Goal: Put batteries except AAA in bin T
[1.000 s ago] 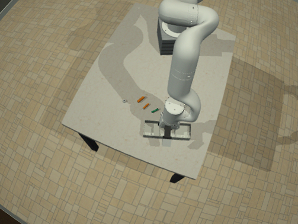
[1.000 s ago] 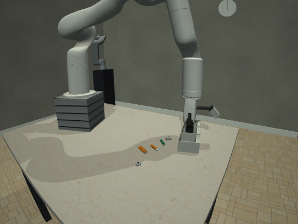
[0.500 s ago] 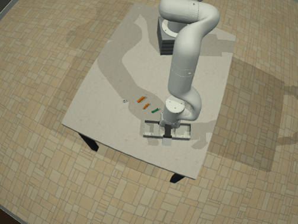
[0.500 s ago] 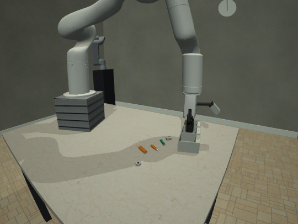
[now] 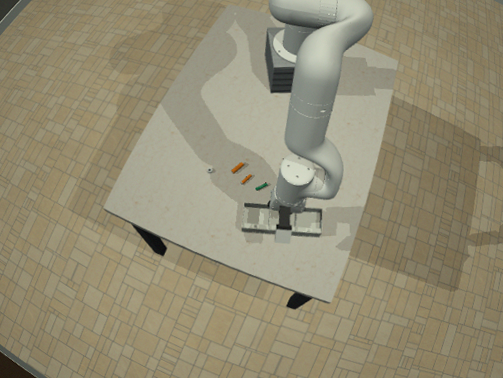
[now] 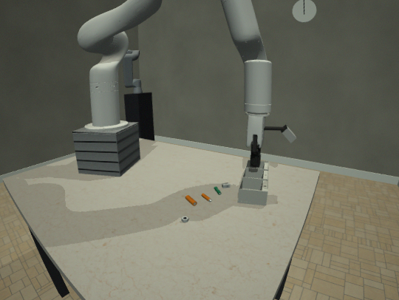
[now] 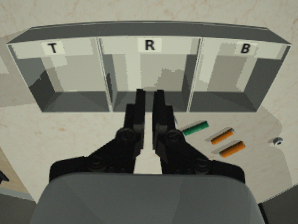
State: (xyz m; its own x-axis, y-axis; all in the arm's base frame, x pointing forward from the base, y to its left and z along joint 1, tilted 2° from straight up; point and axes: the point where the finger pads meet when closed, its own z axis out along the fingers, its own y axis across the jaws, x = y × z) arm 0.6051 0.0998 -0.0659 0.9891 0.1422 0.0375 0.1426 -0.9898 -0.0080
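My hand is 14 cm past the thick orange battery, 19 cm to the left of it and 8 cm above it. Round my hand: green battery (9 cm behind, 9 cm to the right, 9 cm below); thin orange battery (10 cm behind, 15 cm to the right, 9 cm below); grey bin (1 cm ahead, 7 cm below).
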